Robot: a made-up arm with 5 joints. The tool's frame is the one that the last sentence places. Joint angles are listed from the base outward.
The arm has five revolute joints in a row. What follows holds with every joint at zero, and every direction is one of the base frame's.
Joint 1 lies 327.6 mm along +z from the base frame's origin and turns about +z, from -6.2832 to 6.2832 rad.
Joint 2 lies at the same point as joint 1 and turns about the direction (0, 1, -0.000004), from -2.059 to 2.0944 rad.
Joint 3 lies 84.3 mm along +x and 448.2 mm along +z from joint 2 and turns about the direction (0, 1, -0.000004), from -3.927 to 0.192 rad.
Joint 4 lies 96.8 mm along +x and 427.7 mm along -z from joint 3 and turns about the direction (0, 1, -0.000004), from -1.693 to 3.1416 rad.
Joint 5 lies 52.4 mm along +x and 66.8 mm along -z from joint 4 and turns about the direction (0, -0.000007, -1), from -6.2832 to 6.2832 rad.
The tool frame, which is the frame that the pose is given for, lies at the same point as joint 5; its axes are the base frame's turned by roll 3.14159, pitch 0 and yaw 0 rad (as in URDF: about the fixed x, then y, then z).
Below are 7 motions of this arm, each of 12 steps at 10 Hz.
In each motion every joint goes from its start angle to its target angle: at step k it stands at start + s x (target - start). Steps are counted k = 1, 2, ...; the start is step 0. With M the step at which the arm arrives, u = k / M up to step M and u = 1 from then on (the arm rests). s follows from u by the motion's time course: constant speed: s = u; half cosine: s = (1 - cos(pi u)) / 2; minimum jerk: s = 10 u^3 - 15 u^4 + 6 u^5.
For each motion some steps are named. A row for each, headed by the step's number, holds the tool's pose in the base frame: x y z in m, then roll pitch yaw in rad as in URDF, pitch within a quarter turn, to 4 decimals.
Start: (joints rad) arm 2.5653 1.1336 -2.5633 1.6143 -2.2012
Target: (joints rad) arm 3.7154 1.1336 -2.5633 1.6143 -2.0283
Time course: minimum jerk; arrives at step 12
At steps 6, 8, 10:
6: -0.9180 0.0011 0.4014 -2.9831 -0.0951 -1.0356
8: -0.8678 -0.2996 0.4014 -2.9786 -0.0871 -0.7517
10: -0.7907 -0.4665 0.4014 -2.9761 -0.0822 -0.5810

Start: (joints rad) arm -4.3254 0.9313 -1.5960 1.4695 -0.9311
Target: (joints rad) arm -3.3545 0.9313 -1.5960 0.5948 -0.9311
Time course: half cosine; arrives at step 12
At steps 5, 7, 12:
5: -0.5200 0.5618 0.1670 -2.7454 0.2796 -2.9780
7: -0.6588 0.4248 0.1727 -2.9360 0.1507 -2.7676
12: -0.7887 0.1705 0.1875 3.0855 -0.0417 -2.4222

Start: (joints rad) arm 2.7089 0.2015 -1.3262 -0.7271 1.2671
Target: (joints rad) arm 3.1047 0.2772 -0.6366 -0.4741 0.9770
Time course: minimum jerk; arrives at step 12
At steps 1, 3, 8, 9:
1: -0.5904 0.2712 0.7195 -1.2823 -0.2933 1.0545
3: -0.6015 0.2485 0.6810 -1.3852 -0.3284 1.1186
8: -0.5737 0.0691 0.4277 -2.1613 -0.4556 1.7376
9: -0.5530 0.0431 0.3939 -2.2845 -0.4458 1.8503

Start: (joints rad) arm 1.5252 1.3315 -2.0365 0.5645 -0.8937
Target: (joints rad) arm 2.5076 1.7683 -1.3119 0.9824 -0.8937
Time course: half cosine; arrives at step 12
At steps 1, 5, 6, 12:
1: 0.0248 0.8605 0.0182 3.0529 -0.0711 2.4388
5: -0.2133 0.6468 -0.1901 -2.7859 0.2729 2.8323
6: -0.2587 0.5417 -0.2446 -2.6075 0.3884 3.0176
12: -0.2111 0.1552 -0.3303 -1.7395 0.6701 -2.3102

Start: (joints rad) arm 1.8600 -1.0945 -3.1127 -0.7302 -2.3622
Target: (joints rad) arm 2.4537 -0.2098 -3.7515 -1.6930 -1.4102
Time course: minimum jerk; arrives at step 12
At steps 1, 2, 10, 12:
1: 0.2398 -0.7973 0.6663 -1.8891 -0.7608 -2.6260
2: 0.2511 -0.7832 0.6778 -1.9094 -0.7285 -2.6010
10: 0.3073 -0.2636 0.9159 -2.4911 0.0771 -2.3806
12: 0.2986 -0.2454 0.9198 -2.5189 0.0942 -2.3889

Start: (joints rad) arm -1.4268 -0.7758 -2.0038 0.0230 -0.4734
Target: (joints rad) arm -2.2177 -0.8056 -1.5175 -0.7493 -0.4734
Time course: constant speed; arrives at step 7
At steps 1, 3, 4, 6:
1: -0.0060 0.1932 1.2153 0.1598 -0.3012 1.1041
3: 0.0288 0.1458 1.1951 0.1157 -0.2217 0.8895
4: 0.0385 0.1210 1.1821 0.0943 -0.1818 0.7808
6: 0.0437 0.0738 1.1505 0.0523 -0.1017 0.5608

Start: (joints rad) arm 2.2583 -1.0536 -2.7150 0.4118 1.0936
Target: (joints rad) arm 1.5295 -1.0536 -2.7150 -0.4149 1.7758
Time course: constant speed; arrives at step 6
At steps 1, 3, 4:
1: 0.4019 -0.6326 0.9566 0.3316 0.1232 0.2232
3: 0.2410 -0.7196 0.9353 0.6241 0.0799 0.2128
4: 0.1525 -0.7459 0.9238 0.7662 0.0155 0.1855

